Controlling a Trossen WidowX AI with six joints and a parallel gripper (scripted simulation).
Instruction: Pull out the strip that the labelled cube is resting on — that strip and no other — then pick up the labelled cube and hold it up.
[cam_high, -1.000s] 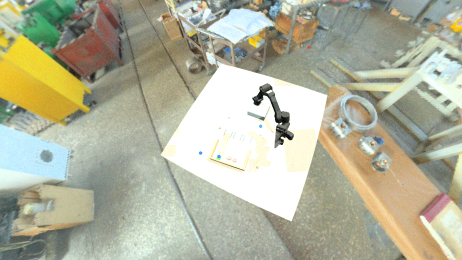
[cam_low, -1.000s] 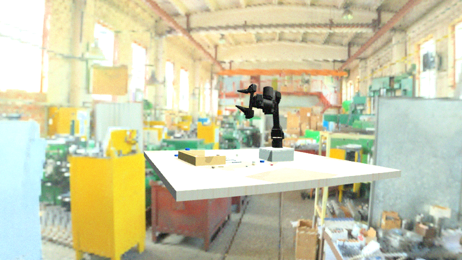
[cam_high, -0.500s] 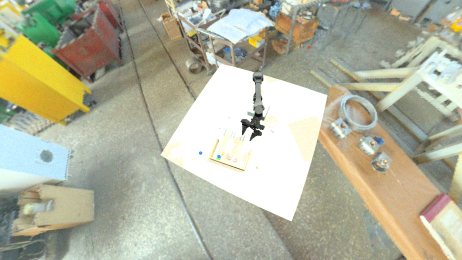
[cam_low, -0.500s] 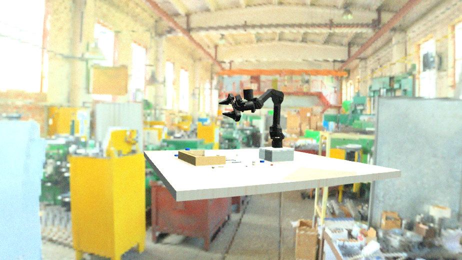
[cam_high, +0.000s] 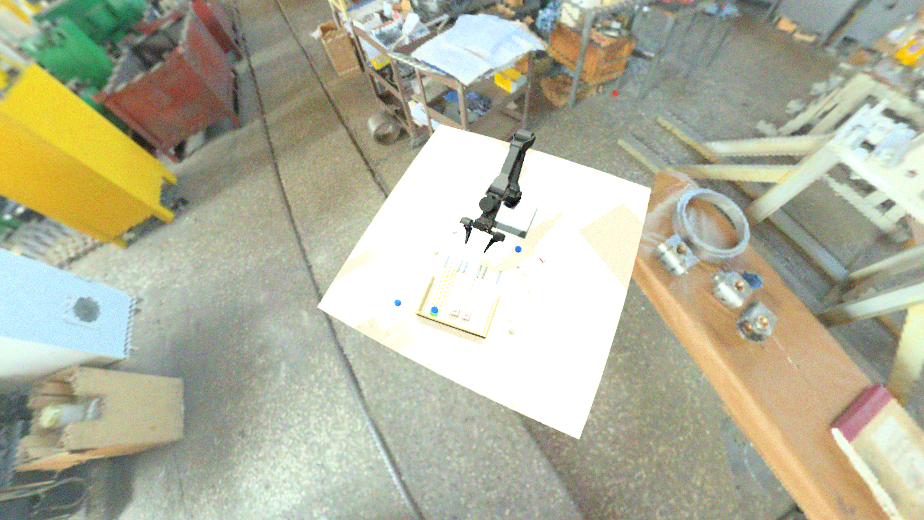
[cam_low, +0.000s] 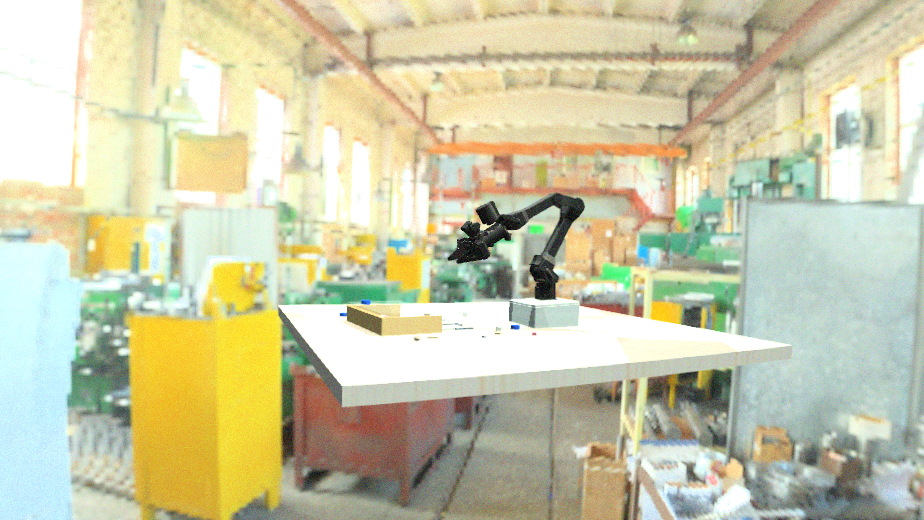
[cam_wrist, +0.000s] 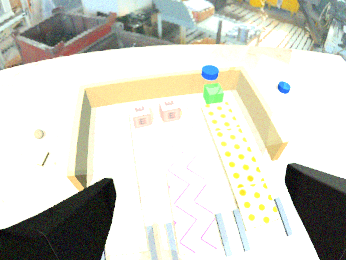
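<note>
My gripper tip is 15 cm short of the yellow-dotted strip, 7 cm to the left of it and 21 cm above it.
</note>
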